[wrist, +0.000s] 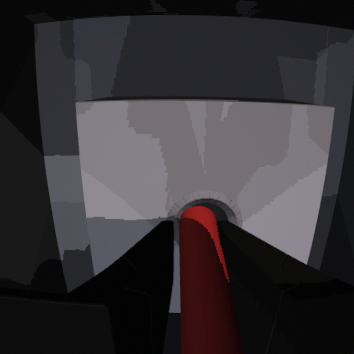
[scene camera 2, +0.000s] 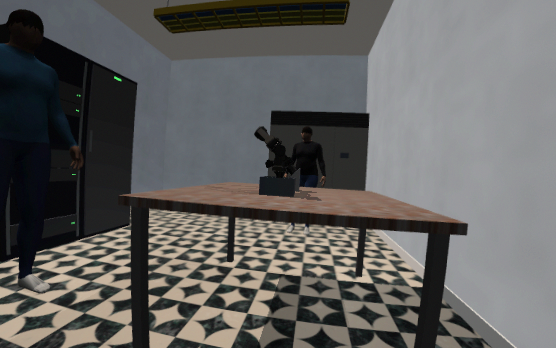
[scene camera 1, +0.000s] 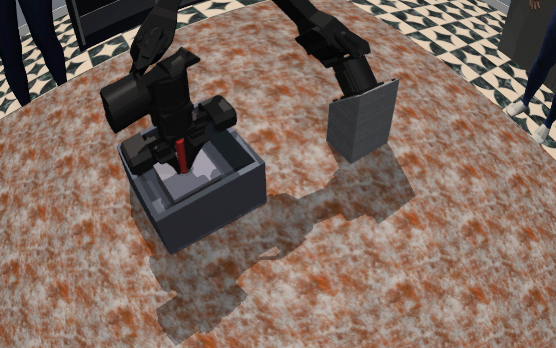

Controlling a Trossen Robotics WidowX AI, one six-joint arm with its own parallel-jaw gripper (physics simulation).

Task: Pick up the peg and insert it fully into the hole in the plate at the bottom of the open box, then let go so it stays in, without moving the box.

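Places are measured from the arm's base along level axes (x ahead, y left, z up), in centimetres.
Pixels of known places: gripper, fingertip midpoint: point(wrist: 194, 231) point(scene camera 1: 183, 170); arm's base, origin of the base link: point(scene camera 2: 294, 172) point(scene camera 1: 363, 91).
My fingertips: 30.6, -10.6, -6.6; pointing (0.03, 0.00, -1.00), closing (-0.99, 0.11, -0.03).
For each thing: its top centre in the pictures, then the offset to it from my fingertips, as dx, dy, dz. "spot": a spot on its surface instead. Level surfaces: height alone.
- red peg, middle of its top: point(scene camera 1: 177, 137) -0.1, +0.3, +7.7
- open grey box, middle of its top: point(wrist: 217, 298) point(scene camera 1: 181, 152) point(scene camera 2: 278, 177) -0.4, -0.1, +3.7
- light plate, middle of its top: point(wrist: 204, 228) point(scene camera 1: 184, 168) -0.4, -0.1, +0.0
- round hole, surface spot: point(wrist: 223, 209) spot: -1.1, -0.7, -0.2
- patterned table, its level: dz -6.1
The red peg point(scene camera 1: 181, 152) point(wrist: 204, 290) stands nearly upright, slightly tilted, inside the open grey box point(scene camera 1: 215, 202) point(scene camera 2: 276, 186) point(wrist: 200, 60). My gripper point(scene camera 1: 183, 165) point(wrist: 194, 231) is shut on the peg and is low inside the box, close above the plate. The light plate point(scene camera 1: 172, 185) point(wrist: 117, 155) lies at the bottom of the box. In the wrist view the peg's far end overlaps the left part of the round hole point(wrist: 223, 209), and dark hole shows to its right. The fingers and peg hide part of the hole, so the depth cannot be told.
The box walls rise close around the gripper. A grey angular block point(scene camera 1: 362, 122) stands right of the box in scene camera 1, against a dark arm part point(scene camera 1: 355, 75). The patterned table point(scene camera 1: 350, 280) point(scene camera 2: 350, 205) carries the box. A person point(scene camera 2: 307, 155) stands behind the table.
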